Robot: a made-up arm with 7 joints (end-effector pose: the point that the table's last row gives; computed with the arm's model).
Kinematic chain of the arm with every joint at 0, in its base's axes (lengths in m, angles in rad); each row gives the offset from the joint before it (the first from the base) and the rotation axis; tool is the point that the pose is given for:
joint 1: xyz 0 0 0.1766 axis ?
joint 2: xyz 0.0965 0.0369 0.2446 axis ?
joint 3: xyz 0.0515 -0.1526 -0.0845 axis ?
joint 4: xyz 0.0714 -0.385 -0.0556 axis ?
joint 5: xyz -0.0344 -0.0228 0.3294 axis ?
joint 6: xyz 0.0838 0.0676 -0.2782 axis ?
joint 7: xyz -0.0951 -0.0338 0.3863 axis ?
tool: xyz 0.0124 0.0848 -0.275
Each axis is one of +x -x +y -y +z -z.
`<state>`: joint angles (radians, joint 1 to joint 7).
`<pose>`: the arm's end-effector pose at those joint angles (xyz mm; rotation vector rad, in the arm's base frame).
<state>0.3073 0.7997 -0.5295 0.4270 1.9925 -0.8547 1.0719</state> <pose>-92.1 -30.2 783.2 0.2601 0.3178 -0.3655</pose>
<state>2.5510 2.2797 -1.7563 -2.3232 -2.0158 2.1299 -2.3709</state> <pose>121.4 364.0 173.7 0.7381 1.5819 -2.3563</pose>
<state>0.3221 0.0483 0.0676 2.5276 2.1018 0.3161 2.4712</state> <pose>188.1 -596.0 413.6 -0.5329 2.2462 0.0654</pose>
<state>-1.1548 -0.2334 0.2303 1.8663 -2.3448 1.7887 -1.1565</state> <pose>538.4 -170.7 -206.3 1.3484 -1.4302 -2.0975</pose>
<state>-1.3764 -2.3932 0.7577 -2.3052 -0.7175 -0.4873 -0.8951</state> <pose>-58.0 -479.3 80.0 0.8245 0.1878 -0.8582</pose>
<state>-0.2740 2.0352 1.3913 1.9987 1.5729 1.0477 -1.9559</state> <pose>545.2 -447.4 1199.5 -1.6419 -1.7858 -0.9737</pose>
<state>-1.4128 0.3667 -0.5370 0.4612 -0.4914 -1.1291 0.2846</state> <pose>192.2 -502.6 -164.5 0.0036 0.6035 -1.0777</pose>
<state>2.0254 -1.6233 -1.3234 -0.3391 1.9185 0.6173 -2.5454</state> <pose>817.9 255.0 212.2 1.6123 -0.6969 -1.1966</pose>
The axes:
joint 1: -x
joint 2: -y
joint 3: +x
joint 4: +y
joint 5: +x
joint 6: +z
joint 7: -x

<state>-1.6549 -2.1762 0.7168 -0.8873 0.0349 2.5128 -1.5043</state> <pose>12.5 -581.6 -593.8 -1.3518 -0.2400 -1.4474</pose>
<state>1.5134 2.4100 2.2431 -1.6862 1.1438 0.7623 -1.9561</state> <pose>690.6 273.5 -278.9 -0.6800 -0.5635 -0.6850</pose>
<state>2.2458 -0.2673 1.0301 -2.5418 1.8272 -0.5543 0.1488</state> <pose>-185.1 -290.7 219.2 -0.0468 -0.3080 1.7945</pose>
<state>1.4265 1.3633 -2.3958 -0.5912 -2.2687 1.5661 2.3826</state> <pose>305.9 532.9 25.0 -0.7593 -2.3409 1.3048</pose>
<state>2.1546 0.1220 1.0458 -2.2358 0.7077 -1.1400 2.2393</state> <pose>87.2 -556.0 412.4 -1.3013 -1.3266 -0.6024</pose>
